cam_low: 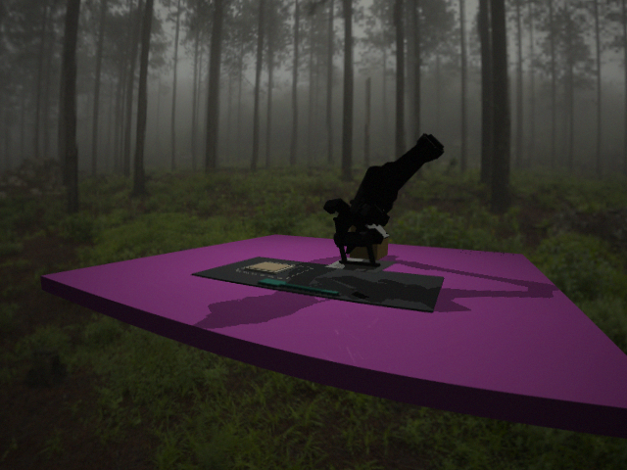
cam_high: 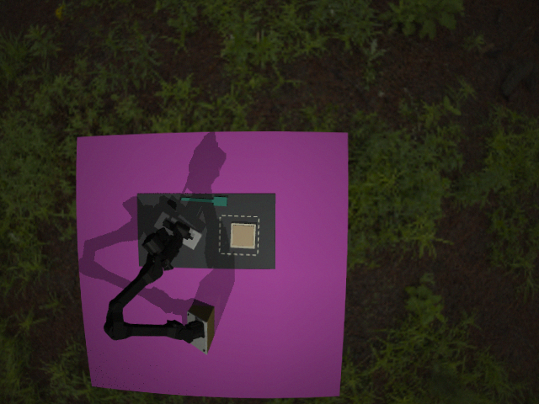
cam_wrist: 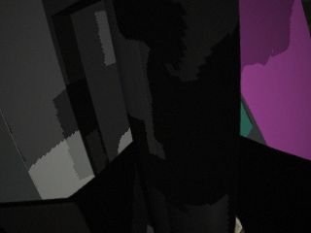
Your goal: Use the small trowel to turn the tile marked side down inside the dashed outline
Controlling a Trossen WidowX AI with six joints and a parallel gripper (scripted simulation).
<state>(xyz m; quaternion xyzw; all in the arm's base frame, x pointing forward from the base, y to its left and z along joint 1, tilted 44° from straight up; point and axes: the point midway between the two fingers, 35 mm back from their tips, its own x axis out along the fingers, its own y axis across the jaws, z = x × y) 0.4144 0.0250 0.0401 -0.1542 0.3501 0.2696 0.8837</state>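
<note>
My gripper tip is now 3 cm past the dark mat, 7 cm to the left of it and 10 cm above it. Round my gripper tip: cream tile (6 cm behind, 24 cm to the right, 8 cm below); teal trowel (10 cm ahead, 10 cm to the right, 8 cm below).
</note>
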